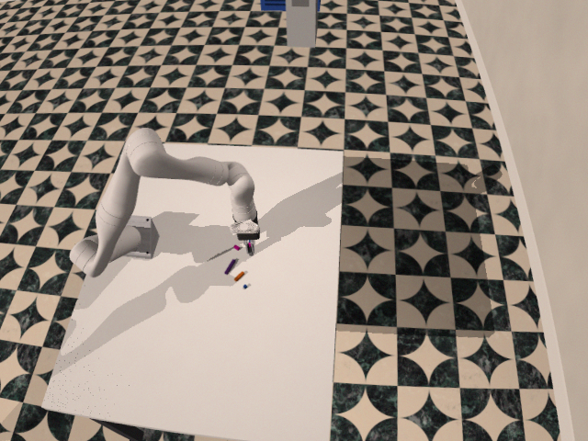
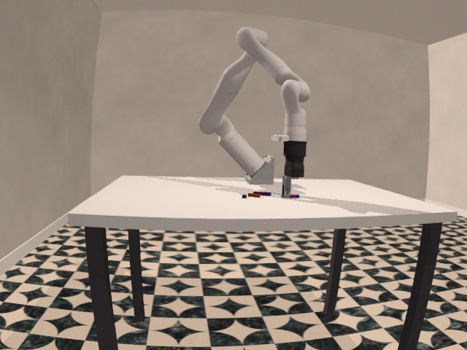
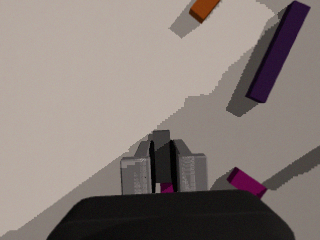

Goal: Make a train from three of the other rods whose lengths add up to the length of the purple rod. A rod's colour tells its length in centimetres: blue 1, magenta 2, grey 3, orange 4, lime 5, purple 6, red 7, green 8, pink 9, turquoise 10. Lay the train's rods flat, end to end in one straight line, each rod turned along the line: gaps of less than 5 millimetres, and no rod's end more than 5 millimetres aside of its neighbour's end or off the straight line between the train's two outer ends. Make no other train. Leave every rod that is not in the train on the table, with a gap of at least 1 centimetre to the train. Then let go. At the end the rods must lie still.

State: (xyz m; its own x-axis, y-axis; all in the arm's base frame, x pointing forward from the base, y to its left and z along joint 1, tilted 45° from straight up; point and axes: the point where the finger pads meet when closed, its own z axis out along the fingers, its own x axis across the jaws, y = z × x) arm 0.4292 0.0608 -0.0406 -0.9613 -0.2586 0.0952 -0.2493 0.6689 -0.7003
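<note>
Now: the grey rod 20 mm below my hand. Also, from my hand: purple rod (50 mm behind, 70 mm to the right, 20 mm below); orange rod (10 mm behind, 100 mm to the right, 20 mm below).
</note>
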